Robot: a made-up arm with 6 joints. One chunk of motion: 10 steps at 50 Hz.
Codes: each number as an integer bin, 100 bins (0 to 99) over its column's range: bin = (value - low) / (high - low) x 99, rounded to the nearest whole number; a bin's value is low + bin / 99 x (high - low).
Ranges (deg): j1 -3..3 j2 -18..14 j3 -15..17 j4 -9..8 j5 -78..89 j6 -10..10
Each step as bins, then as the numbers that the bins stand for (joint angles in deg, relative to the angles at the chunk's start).
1 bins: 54 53 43 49 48 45
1 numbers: 0.27 -0.87 -1.10 -0.59 2.97 -0.91
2 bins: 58 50 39 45 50 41
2 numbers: 0.52 -1.84 -2.39 -1.27 6.34 -1.72
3 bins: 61 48 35 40 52 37
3 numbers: 0.70 -2.48 -3.69 -2.13 9.72 -2.53
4 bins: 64 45 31 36 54 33
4 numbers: 0.88 -3.45 -4.98 -2.82 13.09 -3.33
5 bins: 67 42 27 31 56 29
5 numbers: 1.06 -4.42 -6.27 -3.68 16.46 -4.14
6 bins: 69 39 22 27 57 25
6 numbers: 1.18 -5.39 -7.89 -4.36 18.15 -4.95
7 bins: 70 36 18 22 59 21
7 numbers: 1.24 -6.36 -9.18 -5.22 21.53 -5.76
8 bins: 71 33 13 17 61 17
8 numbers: 1.30 -7.33 -10.80 -6.08 24.90 -6.57
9 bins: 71 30 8 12 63 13
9 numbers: 1.30 -8.30 -12.41 -6.94 28.27 -7.37
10 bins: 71 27 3 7 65 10
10 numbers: 1.30 -9.27 -14.03 -7.80 31.65 -7.98
